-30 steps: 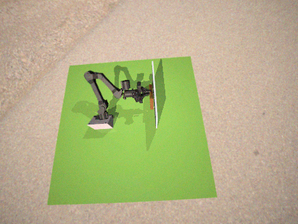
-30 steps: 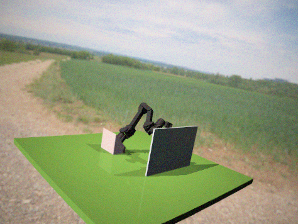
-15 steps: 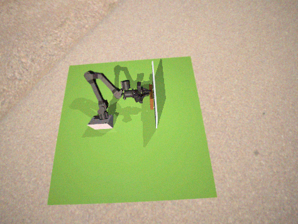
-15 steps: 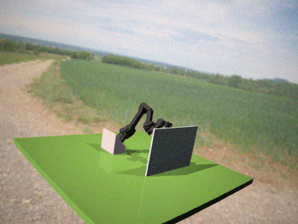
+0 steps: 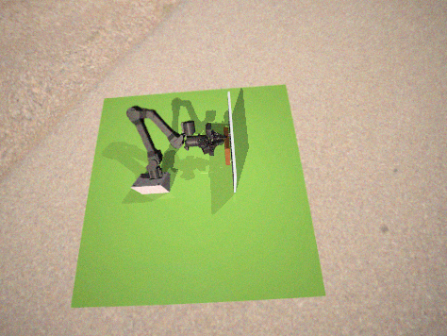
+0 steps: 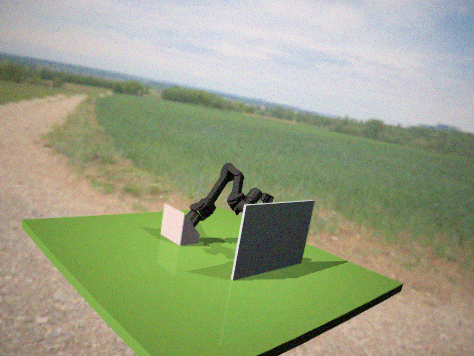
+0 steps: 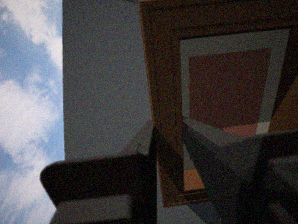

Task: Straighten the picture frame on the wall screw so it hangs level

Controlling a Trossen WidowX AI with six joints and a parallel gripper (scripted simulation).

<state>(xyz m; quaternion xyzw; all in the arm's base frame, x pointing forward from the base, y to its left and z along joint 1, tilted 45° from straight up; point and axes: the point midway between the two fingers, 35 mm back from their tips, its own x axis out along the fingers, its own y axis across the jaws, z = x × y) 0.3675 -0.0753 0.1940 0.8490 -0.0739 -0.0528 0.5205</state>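
The picture frame lies 5 cm below my gripper tip and 2 cm to the right of it. From my gripper tip the other things lie so: wall panel 7 cm below, 2 cm ahead.
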